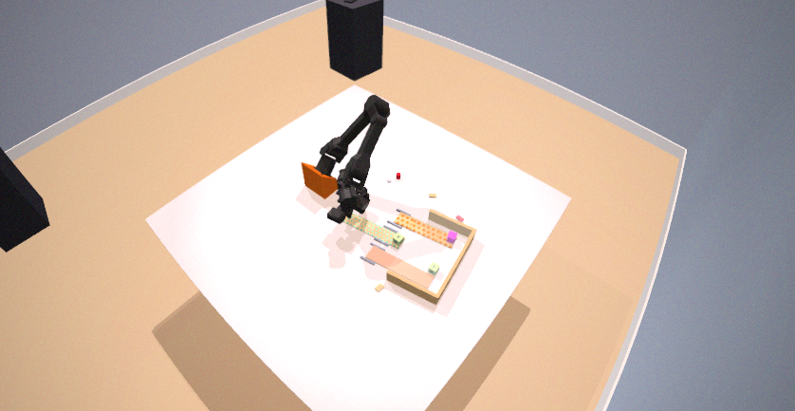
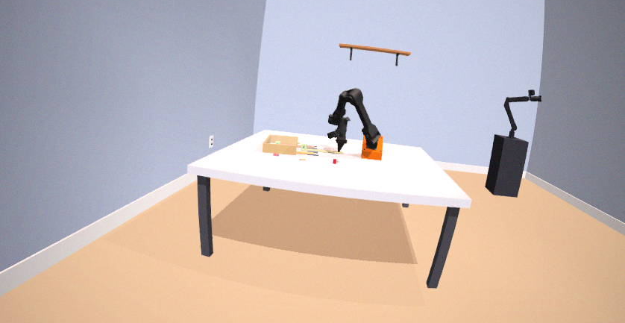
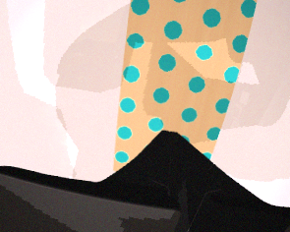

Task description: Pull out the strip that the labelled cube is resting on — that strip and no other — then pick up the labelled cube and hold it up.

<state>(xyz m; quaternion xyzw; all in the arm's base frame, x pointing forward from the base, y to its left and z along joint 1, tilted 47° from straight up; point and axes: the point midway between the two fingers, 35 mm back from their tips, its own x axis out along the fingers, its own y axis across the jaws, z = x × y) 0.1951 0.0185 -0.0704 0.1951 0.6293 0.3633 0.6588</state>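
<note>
The teal-dotted strip is 10 cm ahead of my gripper tip and 2 cm to the left of it.
</note>
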